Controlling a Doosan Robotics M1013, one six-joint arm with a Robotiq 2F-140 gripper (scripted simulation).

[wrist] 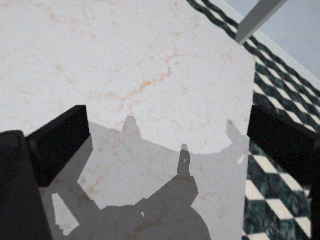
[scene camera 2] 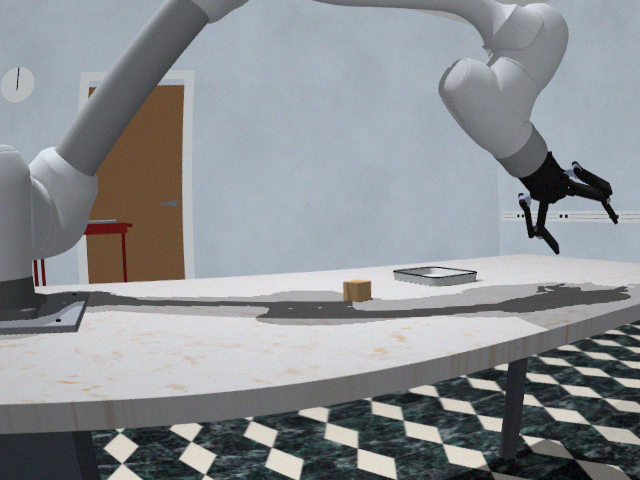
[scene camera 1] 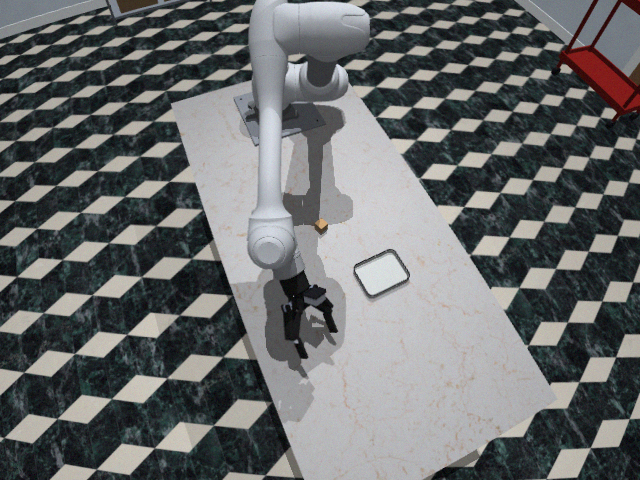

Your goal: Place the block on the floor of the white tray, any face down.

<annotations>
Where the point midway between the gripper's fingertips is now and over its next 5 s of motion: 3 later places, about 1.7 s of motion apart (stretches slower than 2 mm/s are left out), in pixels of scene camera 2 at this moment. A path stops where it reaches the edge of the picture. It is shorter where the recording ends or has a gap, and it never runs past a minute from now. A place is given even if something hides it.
My gripper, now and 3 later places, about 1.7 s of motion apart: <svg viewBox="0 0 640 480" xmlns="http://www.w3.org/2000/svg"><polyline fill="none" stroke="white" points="585,234 473,254 356,277 356,288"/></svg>
</annotations>
